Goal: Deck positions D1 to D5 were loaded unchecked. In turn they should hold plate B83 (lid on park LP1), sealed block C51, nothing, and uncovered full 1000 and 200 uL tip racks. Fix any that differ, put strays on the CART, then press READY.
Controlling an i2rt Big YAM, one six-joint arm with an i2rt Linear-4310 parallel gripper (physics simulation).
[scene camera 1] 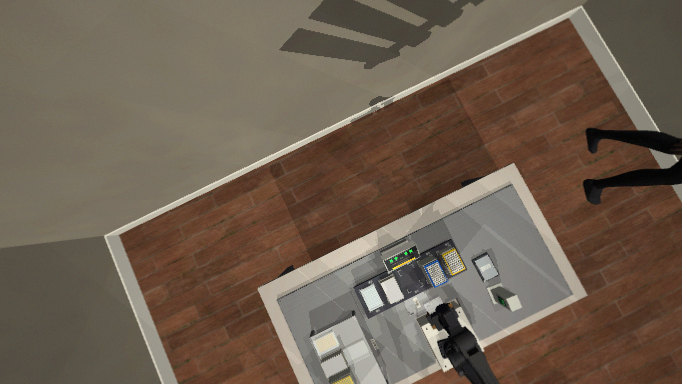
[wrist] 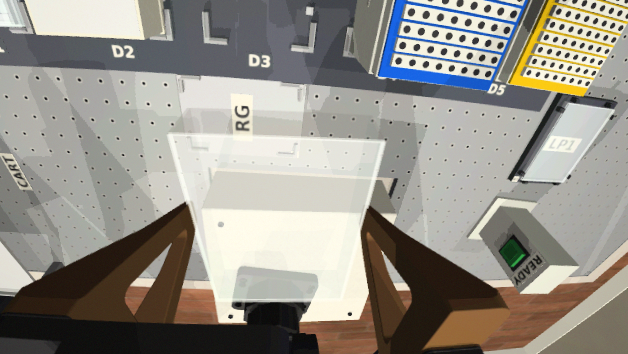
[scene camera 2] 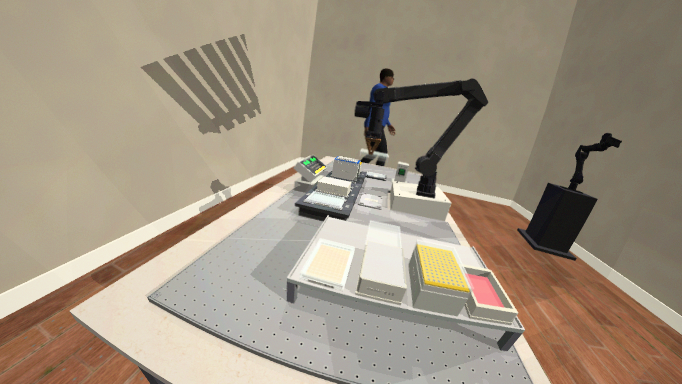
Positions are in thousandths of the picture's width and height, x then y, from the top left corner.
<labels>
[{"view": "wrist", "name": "my gripper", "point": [445, 600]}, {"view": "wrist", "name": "LP1 lid park pad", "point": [885, 304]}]
</labels>
